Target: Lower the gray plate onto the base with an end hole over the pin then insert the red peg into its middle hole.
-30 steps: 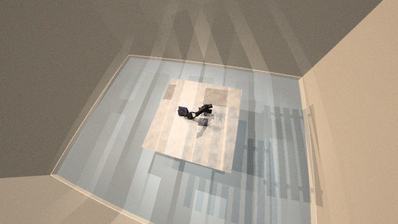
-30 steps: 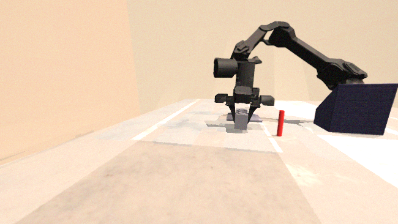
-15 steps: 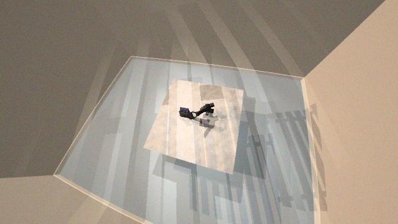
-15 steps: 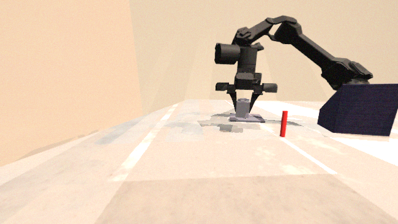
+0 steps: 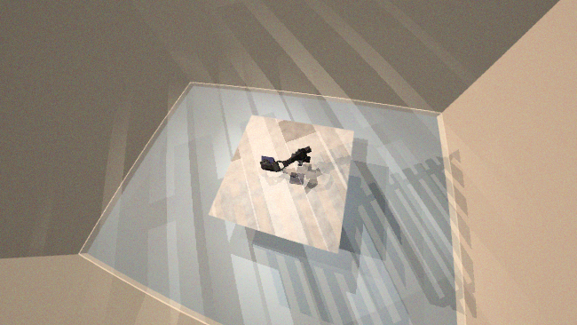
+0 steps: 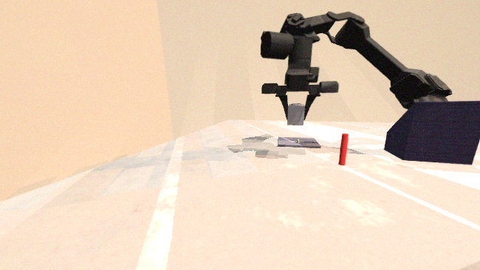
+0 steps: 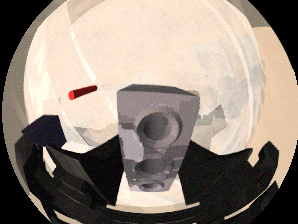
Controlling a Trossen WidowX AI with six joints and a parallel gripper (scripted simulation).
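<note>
Right now my gripper tip is 14 cm to the left of the square base and 10 cm above it. From my gripper tip the other things lie so: gray plate: 3 cm above; then red peg: 12 cm behind, 2 cm to the left, 7 cm below.
</note>
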